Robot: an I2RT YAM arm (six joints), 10 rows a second.
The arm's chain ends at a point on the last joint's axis. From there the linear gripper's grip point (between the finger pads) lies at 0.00 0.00 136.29 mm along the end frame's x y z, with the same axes.
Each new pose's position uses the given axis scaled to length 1; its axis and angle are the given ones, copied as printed.
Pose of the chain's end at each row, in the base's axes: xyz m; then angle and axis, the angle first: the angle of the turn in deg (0 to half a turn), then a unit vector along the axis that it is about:
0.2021 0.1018 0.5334 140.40 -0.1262 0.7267 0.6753
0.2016 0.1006 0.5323 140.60 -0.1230 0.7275 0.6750
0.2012 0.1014 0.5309 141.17 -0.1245 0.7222 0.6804
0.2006 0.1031 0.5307 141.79 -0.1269 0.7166 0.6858
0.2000 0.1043 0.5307 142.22 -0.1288 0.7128 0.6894
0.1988 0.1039 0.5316 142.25 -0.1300 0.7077 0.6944
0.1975 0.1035 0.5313 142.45 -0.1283 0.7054 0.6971
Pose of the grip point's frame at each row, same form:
0.2447 0.2312 0.5384 140.40 -0.1262 0.7267 0.6753
0.2445 0.2299 0.5371 140.60 -0.1230 0.7275 0.6750
0.2424 0.2312 0.5370 141.17 -0.1245 0.7222 0.6804
0.2398 0.2334 0.5381 141.79 -0.1269 0.7166 0.6858
0.2378 0.2350 0.5390 142.22 -0.1288 0.7128 0.6894
0.2358 0.2347 0.5415 142.25 -0.1300 0.7077 0.6944
0.2342 0.2343 0.5420 142.45 -0.1283 0.7054 0.6971

